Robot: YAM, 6 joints.
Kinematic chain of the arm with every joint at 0, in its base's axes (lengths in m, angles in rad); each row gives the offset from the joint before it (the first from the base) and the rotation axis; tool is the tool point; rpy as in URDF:
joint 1: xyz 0 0 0.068 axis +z
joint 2: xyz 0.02 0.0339 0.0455 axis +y
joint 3: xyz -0.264 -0.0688 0 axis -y
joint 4: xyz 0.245 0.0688 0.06 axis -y
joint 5: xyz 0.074 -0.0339 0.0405 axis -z
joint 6: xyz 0.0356 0 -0.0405 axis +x
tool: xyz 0 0 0 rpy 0 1.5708 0
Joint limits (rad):
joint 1: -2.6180..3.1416
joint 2: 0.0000..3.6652
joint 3: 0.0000..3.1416
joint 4: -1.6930..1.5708
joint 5: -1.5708..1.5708
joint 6: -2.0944..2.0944
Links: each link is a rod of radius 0.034 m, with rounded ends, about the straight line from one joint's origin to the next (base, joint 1, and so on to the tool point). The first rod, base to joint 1, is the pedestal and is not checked.
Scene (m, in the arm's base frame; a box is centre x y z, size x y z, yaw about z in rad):
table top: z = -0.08
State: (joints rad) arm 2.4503 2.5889 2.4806 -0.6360 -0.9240 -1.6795
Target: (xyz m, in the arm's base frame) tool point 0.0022 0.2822 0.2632
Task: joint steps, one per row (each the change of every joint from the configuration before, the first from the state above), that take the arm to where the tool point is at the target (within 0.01 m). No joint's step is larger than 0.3 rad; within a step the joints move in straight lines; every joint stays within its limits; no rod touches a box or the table.
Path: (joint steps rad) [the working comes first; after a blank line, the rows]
Joints at the target: 1.4752 1.6554 1.3573 -1.4036 -0.7685 -1.6795
Straight joint move there: clear.

1: -0.2438 -0.2334 -0.2808 -0.1919 0.0389 0.0000
2: -0.2437 -0.2333 -0.2809 -0.1919 0.0389 0.0000
3: -0.2438 -0.2334 -0.2808 -0.1919 0.0388 0.0000
4: -0.2438 -0.2334 -0.2808 -0.1919 0.0389 0.0000

